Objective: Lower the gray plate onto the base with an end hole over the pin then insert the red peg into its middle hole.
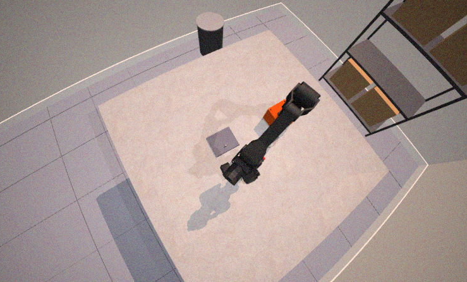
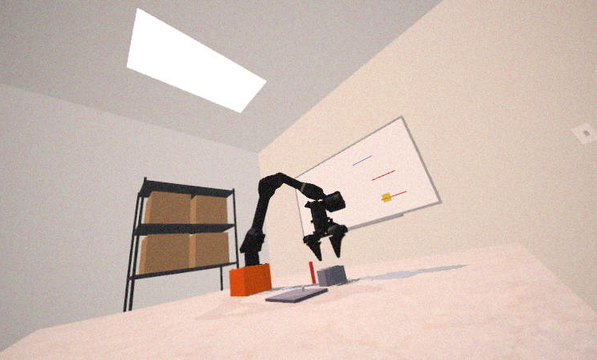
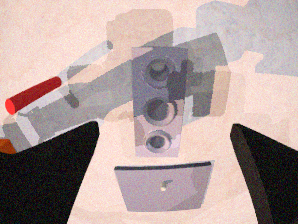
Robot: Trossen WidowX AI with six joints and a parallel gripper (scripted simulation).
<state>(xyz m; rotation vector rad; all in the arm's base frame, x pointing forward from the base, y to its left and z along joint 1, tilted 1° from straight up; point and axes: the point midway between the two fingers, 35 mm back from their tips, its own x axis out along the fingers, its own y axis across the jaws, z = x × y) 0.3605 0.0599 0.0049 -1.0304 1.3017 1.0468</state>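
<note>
My gripper tip is 4 cm above the gray plate. Also, from my gripper tip: red peg 12 cm behind, 4 cm to the left, 4 cm below; then dark base 3 cm behind, 15 cm to the right, 7 cm below.
</note>
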